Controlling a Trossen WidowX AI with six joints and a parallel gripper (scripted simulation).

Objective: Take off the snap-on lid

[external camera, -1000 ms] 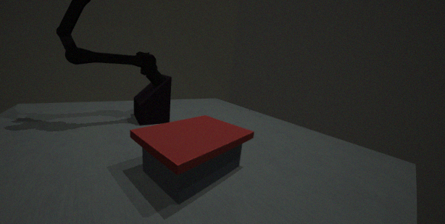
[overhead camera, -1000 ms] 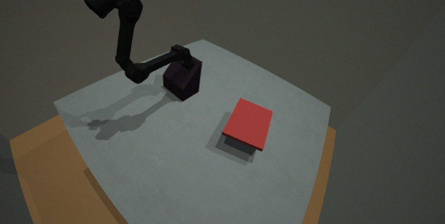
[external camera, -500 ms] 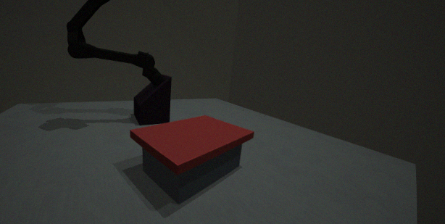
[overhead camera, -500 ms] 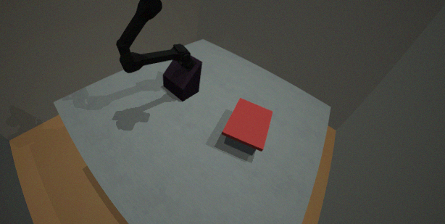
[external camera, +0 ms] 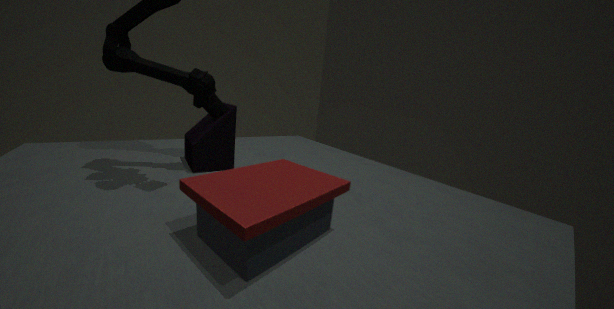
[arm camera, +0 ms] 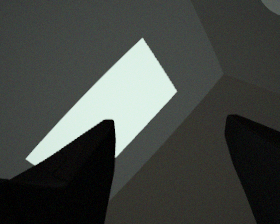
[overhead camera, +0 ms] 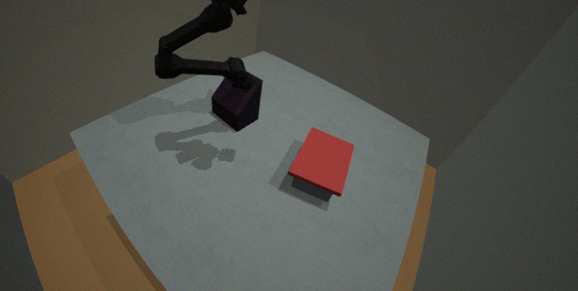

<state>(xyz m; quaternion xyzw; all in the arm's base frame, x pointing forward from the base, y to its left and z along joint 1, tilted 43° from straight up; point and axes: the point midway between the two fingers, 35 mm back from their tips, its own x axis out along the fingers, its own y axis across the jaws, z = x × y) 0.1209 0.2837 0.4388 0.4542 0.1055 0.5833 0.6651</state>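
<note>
The red lid is 25 cm ahead of my gripper tip, 10 cm to the left of it and 61 cm below it. From my gripper tip the other things lie so: storage box (25 cm ahead, 10 cm to the left, 65 cm below).
</note>
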